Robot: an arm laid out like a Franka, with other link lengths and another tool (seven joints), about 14 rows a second.
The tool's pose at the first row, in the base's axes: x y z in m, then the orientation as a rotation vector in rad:
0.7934 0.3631 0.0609 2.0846 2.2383 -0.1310
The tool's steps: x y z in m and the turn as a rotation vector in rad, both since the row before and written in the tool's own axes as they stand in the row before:
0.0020 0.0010 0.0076 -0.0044 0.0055 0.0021
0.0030 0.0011 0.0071 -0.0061 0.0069 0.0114
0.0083 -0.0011 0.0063 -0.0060 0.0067 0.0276
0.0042 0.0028 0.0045 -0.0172 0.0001 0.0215
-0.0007 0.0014 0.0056 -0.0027 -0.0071 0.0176
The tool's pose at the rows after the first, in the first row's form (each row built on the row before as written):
0.7943 0.3643 0.0531 2.0876 2.2374 -0.1202
0.7952 0.3666 0.0457 2.1006 2.2265 -0.1055
0.7937 0.3741 0.0386 2.1310 2.1979 -0.0901
0.7964 0.3779 0.0337 2.1452 2.1672 -0.0695
0.7980 0.3767 0.0282 2.1589 2.1430 -0.0728

